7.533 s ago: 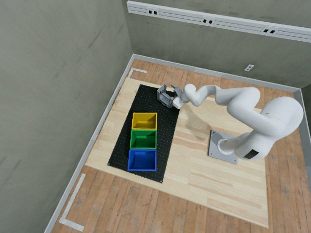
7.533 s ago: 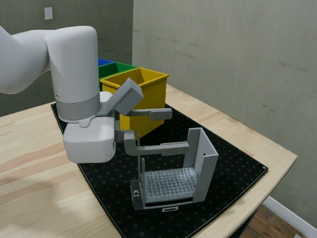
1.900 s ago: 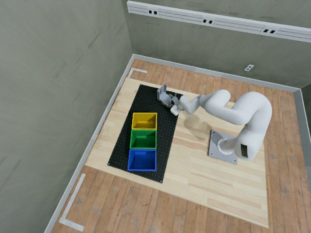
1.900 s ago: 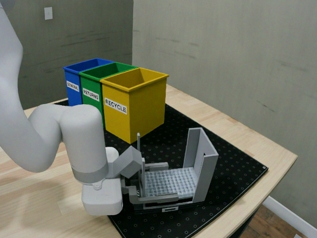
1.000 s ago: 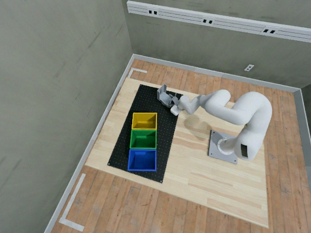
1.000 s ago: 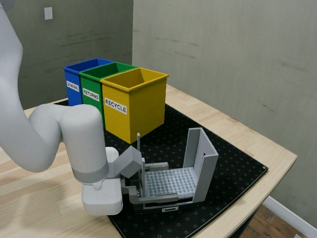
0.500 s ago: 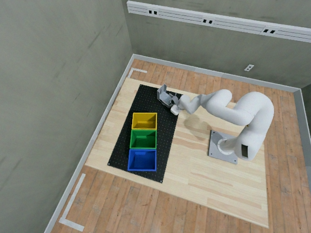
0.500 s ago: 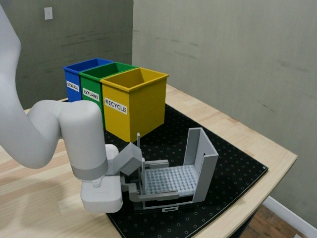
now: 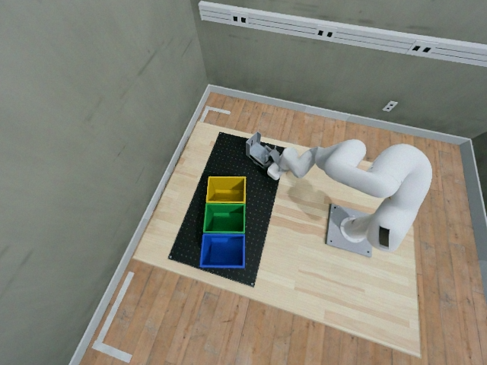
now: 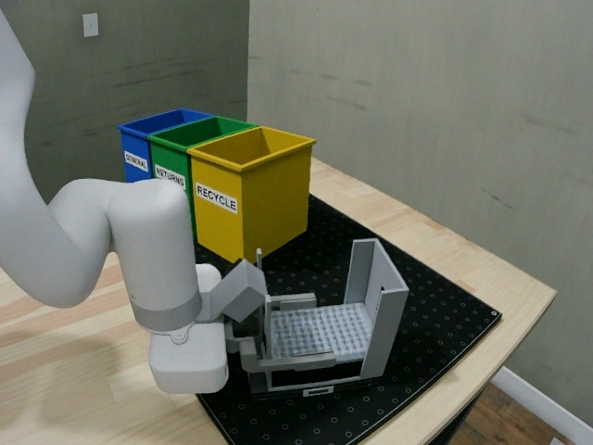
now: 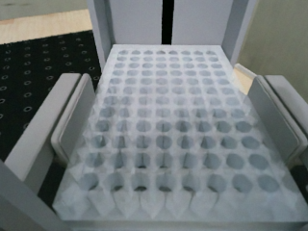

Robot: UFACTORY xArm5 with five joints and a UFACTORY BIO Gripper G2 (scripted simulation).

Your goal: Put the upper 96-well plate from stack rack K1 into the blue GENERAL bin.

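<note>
The black plate is 40 mm below my hand, 20 mm ahead of it and 10 mm to the right of it. Also, from my hand: green returns bin 430 mm to the left, 60 mm ahead, 20 mm above; yellow recycle bin 300 mm to the left, 100 mm ahead, 20 mm above; clear 96-well plate 20 mm ahead, 10 mm to the right, 10 mm below.
</note>
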